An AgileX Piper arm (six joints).
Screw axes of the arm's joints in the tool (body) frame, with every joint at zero. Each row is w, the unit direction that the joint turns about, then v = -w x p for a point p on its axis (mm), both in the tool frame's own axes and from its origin. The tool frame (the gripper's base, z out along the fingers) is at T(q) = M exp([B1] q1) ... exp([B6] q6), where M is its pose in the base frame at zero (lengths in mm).
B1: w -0.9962 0 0.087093 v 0.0 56.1 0.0
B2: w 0 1 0 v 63.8 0.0 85.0
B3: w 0 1 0 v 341.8 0.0 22.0
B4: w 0 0 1 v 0.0 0.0 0.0
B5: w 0 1 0 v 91.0 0.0 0.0
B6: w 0 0 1 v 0.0 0.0 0.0
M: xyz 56.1 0.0 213.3 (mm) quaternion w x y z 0.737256 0 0.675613 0
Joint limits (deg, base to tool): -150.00..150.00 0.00..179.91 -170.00..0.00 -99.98..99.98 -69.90..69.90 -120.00..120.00
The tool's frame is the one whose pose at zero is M.
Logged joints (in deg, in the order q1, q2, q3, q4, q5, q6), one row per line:
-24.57 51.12 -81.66 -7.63 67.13 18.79
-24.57 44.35 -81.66 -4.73 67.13 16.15
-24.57 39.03 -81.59 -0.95 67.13 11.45
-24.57 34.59 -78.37 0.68 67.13 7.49
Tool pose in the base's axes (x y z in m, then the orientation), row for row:
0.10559 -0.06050 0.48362 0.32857 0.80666 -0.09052 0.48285
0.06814 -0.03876 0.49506 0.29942 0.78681 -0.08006 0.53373
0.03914 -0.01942 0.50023 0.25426 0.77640 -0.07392 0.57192
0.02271 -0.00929 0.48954 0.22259 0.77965 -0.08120 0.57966
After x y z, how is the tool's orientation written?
As a quaternion, x y z w.
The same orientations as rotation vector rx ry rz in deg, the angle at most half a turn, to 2 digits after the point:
45.87 112.62 -12.64
40.89 107.45 -10.93
34.17 104.33 -9.93
29.81 104.43 -10.88

